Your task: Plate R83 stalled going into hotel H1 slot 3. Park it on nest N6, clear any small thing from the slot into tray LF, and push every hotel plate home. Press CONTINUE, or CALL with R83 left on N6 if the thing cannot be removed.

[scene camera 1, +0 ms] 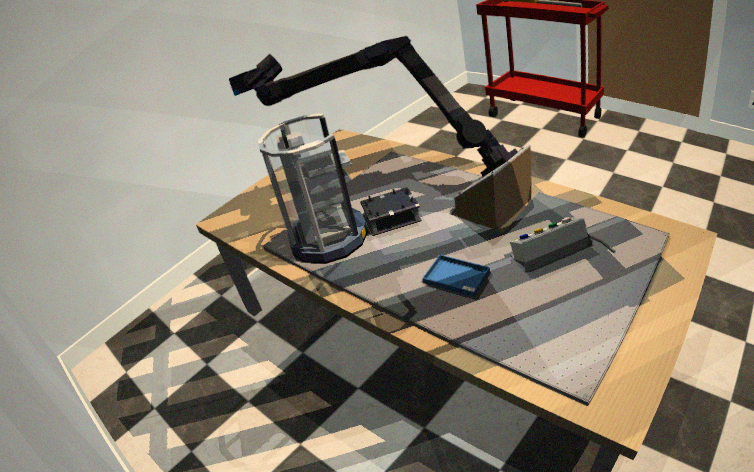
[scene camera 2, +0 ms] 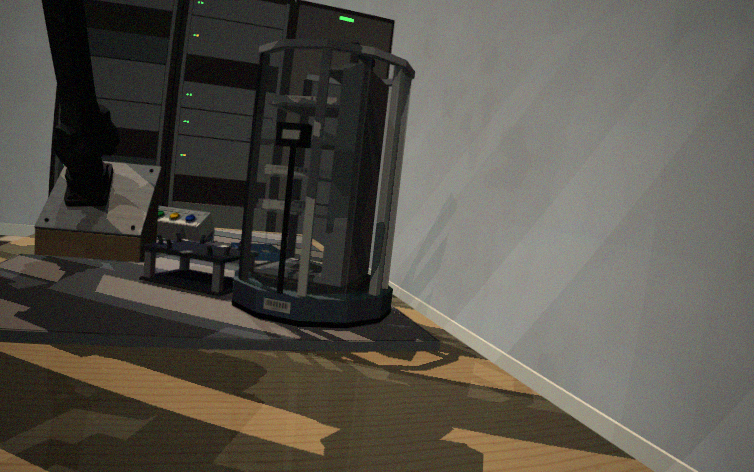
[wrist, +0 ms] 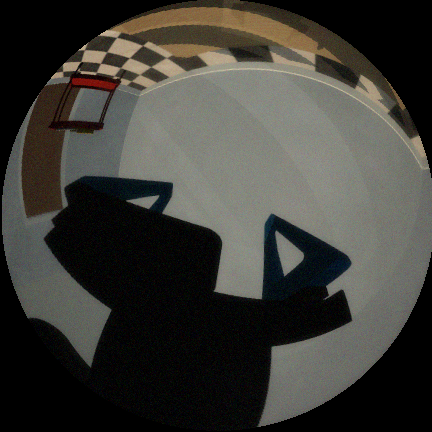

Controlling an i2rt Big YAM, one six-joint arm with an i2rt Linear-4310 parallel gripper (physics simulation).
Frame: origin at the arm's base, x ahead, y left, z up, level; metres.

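Seen in the pictures: gripper, fingertip midpoint: (wrist: 220, 203); arm's base at its link origin: (scene camera 1: 500, 164) (scene camera 2: 90, 186).
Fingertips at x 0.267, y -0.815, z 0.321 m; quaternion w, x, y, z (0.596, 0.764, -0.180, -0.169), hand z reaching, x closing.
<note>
Pixels of each thing's middle, then the offset from my fingertips to it. "spot": a spot on its surface instead.
- dark nest platform at the middle of its body: (scene camera 2: 200, 260) (scene camera 1: 390, 209) dx -0.018, dy +0.544, dz -0.419 m
- blue tray at the middle of its body: (scene camera 2: 257, 251) (scene camera 1: 456, 275) dx +0.117, dy +0.878, dz -0.448 m
- grey button box at the middle of its body: (scene camera 1: 549, 239) (scene camera 2: 171, 223) dx -0.103, dy +1.061, dz -0.415 m
- black post with a small sign, surface spot: (scene camera 2: 293, 135) spot: dx +0.086, dy +0.314, dz -0.207 m
My gripper (scene camera 1: 236, 90) (wrist: 220, 203) is open and empty, high above and left of the hotel in the first scene view; its blue fingers stand wide apart in the wrist view. The hotel (scene camera 1: 328, 248) (scene camera 2: 317, 308) is a tall, clear-walled tower on a dark blue base. Pale shelves or plates show inside it; which is R83, and any small thing in slot 3, I cannot tell. The dark nest platform (scene camera 1: 391, 203) (scene camera 2: 191, 249) stands beside it on short legs, with no plate visible on top. The blue tray (scene camera 1: 455, 273) lies on the mat. The grey button box (scene camera 1: 550, 246) (scene camera 2: 183, 223) carries coloured buttons.
The arm's wedge mount (scene camera 1: 495, 194) (scene camera 2: 89, 244) stands behind the nest and tray. A black post with a small sign (scene camera 2: 293, 135) rises at the hotel. A cable runs from the button box. A red cart (scene camera 1: 545, 91) (wrist: 95, 82) stands away from the table, and tall cabinets (scene camera 2: 345, 38) stand beyond.
</note>
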